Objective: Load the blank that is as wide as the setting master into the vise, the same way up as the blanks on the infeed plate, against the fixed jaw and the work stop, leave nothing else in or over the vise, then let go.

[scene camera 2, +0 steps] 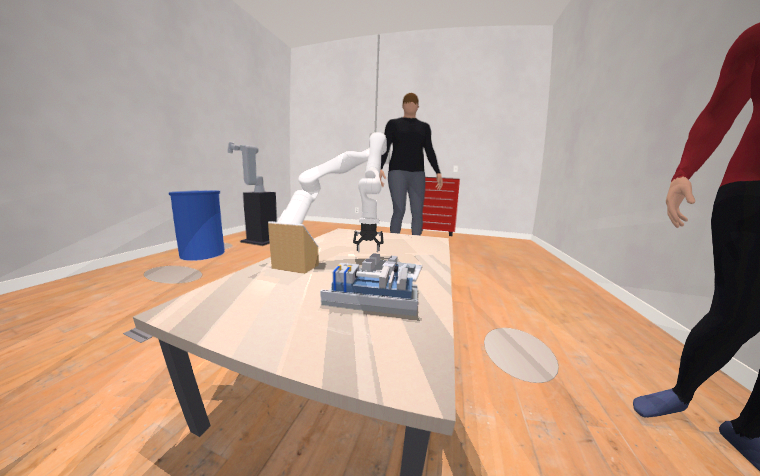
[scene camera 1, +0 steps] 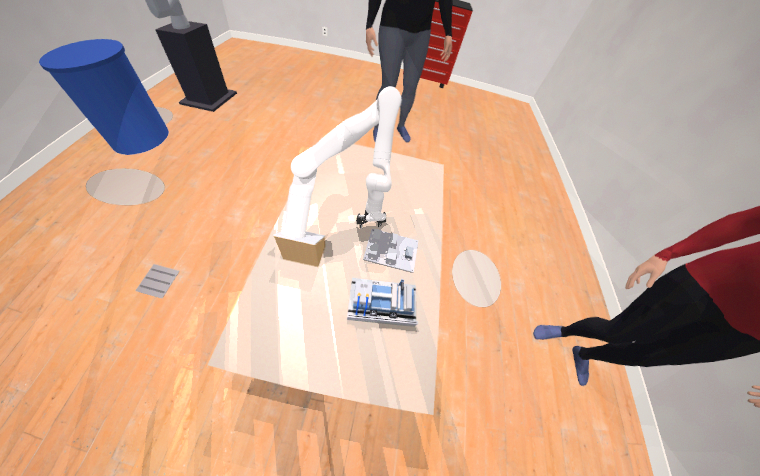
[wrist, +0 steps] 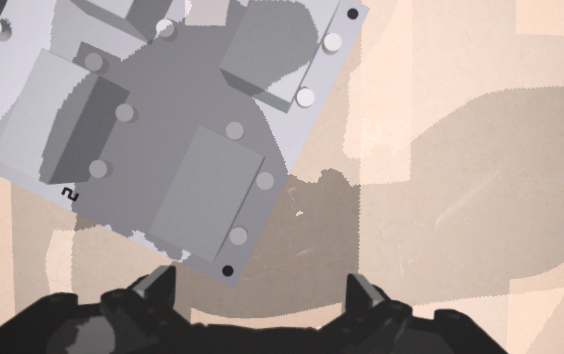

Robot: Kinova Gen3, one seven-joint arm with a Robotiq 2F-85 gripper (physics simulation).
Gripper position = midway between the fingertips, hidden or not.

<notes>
My gripper [wrist: 261, 288] is open and holds nothing. Further things: an infeed plate [scene camera 1: 402, 242] and a blue vise bed [scene camera 2: 363, 281].
The infeed plate shows as well in the wrist view [wrist: 176, 86].
</notes>
